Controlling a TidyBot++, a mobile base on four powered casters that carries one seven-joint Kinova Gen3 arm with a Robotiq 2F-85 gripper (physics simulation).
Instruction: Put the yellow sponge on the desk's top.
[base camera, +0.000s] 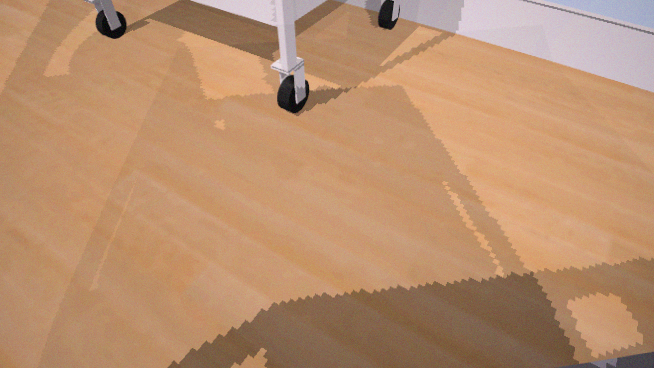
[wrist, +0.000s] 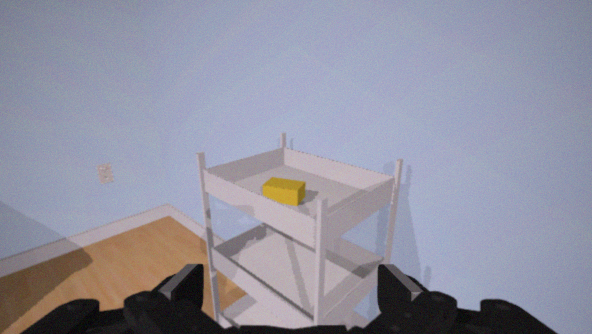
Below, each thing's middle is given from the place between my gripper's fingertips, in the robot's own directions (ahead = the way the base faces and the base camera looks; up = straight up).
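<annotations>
I can see the yellow sponge (wrist: 285, 191), and my hand is 24 cm above it, 65 cm short of it and 7 cm to the right of it.
</annotations>
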